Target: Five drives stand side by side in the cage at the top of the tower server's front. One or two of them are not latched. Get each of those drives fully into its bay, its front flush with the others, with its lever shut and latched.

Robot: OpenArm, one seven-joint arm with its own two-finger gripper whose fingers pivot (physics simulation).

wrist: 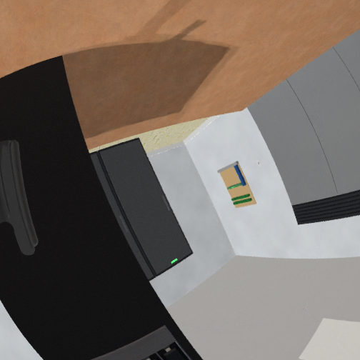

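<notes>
The tower server (pixel 85 240) shows as a large plain black panel running diagonally down the left half of the wrist view. At its bottom end a grey edge and a small part of the drive cage (pixel 170 351) with dark fronts are cut off by the frame. The separate drives and their levers cannot be made out, so I cannot tell which are latched. My gripper (pixel 19 200) shows at the left edge as a dark finger in front of the black panel. It is open, with nothing seen held; its other finger is hidden or outside the view.
A brown wooden surface (pixel 280 30) with a shadow spans the top. Dark cabinets (pixel 150 200) with a green light stand behind the server. A pin board (pixel 234 182) hangs on the pale wall. A large grey unit (pixel 305 130) with black slats is at the right.
</notes>
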